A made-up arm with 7 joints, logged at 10 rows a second.
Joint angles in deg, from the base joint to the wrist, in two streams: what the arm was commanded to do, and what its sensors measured. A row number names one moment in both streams.
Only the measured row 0 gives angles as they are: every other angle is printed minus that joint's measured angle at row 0.
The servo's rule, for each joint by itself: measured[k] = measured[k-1] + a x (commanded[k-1-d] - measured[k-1]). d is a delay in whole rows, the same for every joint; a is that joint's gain. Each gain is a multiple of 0.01, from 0.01 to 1. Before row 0 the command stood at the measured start. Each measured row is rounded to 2 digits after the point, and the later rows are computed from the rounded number. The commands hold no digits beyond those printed.
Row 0, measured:
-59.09 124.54 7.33 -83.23 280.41 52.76 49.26
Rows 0 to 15, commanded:
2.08 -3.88 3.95 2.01 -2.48 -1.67 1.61
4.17 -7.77 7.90 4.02 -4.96 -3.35 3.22
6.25 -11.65 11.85 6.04 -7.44 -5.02 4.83
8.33 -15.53 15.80 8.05 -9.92 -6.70 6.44
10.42 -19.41 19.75 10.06 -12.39 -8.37 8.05
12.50 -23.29 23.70 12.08 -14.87 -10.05 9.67
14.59 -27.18 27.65 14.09 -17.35 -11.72 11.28
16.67 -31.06 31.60 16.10 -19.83 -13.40 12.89
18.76 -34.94 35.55 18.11 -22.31 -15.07 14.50
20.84 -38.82 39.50 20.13 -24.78 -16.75 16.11
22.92 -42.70 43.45 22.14 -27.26 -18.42 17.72
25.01 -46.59 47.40 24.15 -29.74 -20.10 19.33
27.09 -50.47 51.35 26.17 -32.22 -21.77 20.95
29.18 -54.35 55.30 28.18 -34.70 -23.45 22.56
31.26 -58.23 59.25 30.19 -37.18 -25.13 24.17
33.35 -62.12 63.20 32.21 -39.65 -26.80 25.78
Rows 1 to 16, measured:
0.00 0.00 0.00 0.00 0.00 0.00 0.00
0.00 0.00 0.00 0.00 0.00 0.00 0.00
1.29 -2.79 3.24 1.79 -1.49 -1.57 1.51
3.08 -6.38 7.06 3.77 -3.57 -3.24 3.12
5.05 -10.17 10.99 5.79 -5.89 -4.91 4.73
7.08 -14.03 14.93 7.80 -8.31 -6.59 6.34
9.15 -17.90 18.88 9.81 -10.76 -8.26 7.95
11.23 -21.78 22.83 11.83 -13.23 -9.94 9.57
13.31 -25.67 26.78 13.84 -15.70 -11.61 11.18
15.39 -29.55 30.73 15.85 -18.18 -13.29 12.79
17.48 -33.43 34.68 17.86 -20.66 -14.96 14.40
19.56 -37.31 38.63 19.88 -23.13 -16.64 16.01
21.64 -41.19 42.58 21.89 -25.61 -18.31 17.62
23.73 -45.08 46.53 23.90 -28.09 -19.99 19.23
25.81 -48.96 50.48 25.92 -30.57 -21.66 20.85
27.90 -52.84 54.43 27.93 -33.05 -23.34 22.46
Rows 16 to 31, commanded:
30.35 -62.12 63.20 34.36 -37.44 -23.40 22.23
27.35 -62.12 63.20 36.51 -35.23 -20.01 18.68
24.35 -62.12 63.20 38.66 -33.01 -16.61 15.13
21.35 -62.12 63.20 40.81 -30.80 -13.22 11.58
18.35 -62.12 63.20 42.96 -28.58 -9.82 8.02
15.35 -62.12 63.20 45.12 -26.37 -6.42 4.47
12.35 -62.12 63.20 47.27 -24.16 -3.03 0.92
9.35 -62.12 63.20 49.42 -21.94 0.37 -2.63
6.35 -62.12 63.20 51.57 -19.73 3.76 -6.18
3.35 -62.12 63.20 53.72 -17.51 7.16 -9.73
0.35 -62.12 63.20 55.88 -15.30 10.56 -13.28
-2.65 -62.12 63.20 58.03 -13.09 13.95 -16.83
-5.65 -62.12 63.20 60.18 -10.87 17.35 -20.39
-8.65 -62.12 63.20 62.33 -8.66 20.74 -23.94
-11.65 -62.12 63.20 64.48 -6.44 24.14 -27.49
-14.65 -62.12 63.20 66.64 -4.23 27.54 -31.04
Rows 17 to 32, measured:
29.98 -56.72 58.38 29.94 -35.53 -25.02 24.07
32.07 -60.61 62.33 31.96 -38.00 -26.69 25.68
31.00 -61.70 63.04 34.10 -37.66 -23.60 22.44
28.74 -62.00 63.17 36.24 -36.20 -20.23 18.91
26.02 -62.09 63.19 38.39 -34.29 -16.83 15.36
23.12 -62.11 63.20 40.54 -32.20 -13.44 11.81
20.16 -62.12 63.20 42.69 -30.03 -10.04 8.25
17.18 -62.12 63.20 44.85 -27.83 -6.64 4.70
14.19 -62.12 63.20 47.00 -25.63 -3.25 1.15
11.19 -62.12 63.20 49.15 -23.42 0.15 -2.40
8.19 -62.12 63.20 51.30 -21.21 3.54 -5.95
5.19 -62.12 63.20 53.45 -18.99 6.94 -9.50
2.19 -62.12 63.20 55.61 -16.78 10.34 -13.05
-0.81 -62.12 63.20 57.76 -14.57 13.73 -16.60
-3.81 -62.12 63.20 59.91 -12.35 17.13 -20.16
-6.81 -62.12 63.20 62.06 -10.14 20.52 -23.71

